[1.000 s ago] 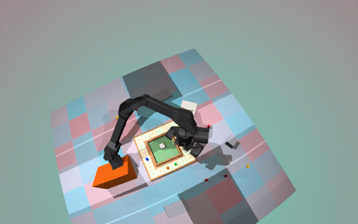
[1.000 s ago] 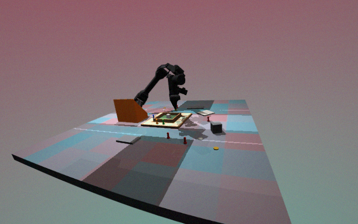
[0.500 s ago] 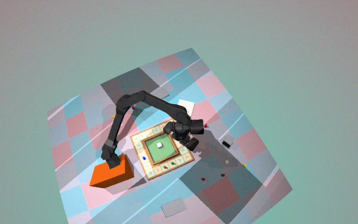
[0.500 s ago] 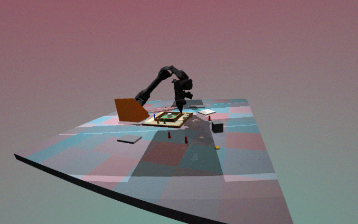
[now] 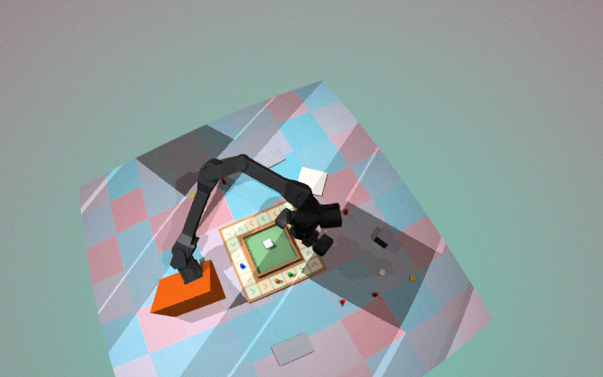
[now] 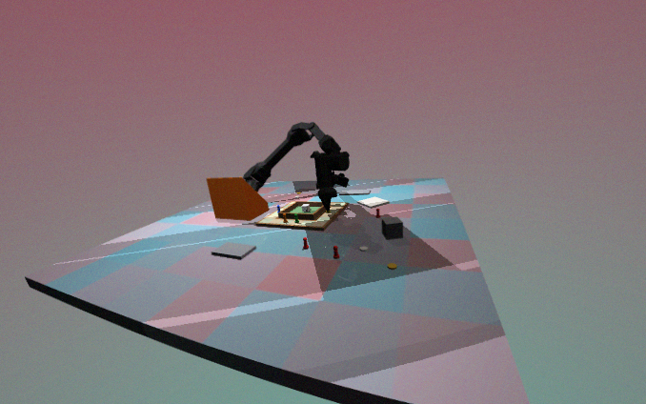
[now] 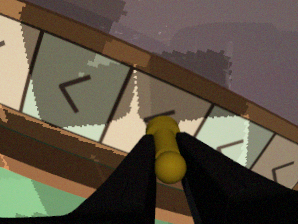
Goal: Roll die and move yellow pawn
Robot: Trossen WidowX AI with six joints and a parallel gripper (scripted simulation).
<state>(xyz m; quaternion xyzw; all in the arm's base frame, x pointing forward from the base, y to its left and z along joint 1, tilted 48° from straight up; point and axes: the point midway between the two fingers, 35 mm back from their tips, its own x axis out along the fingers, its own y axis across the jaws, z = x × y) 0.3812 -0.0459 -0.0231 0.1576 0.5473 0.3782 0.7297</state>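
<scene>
The yellow pawn is 10 mm above my gripper tip. From my gripper tip the other things lie so: green tray: 110 mm behind, 30 mm to the left, 30 mm below; green pawn: 100 mm behind, 80 mm to the right; white die: 110 mm behind, 50 mm to the left, 10 mm below.
</scene>
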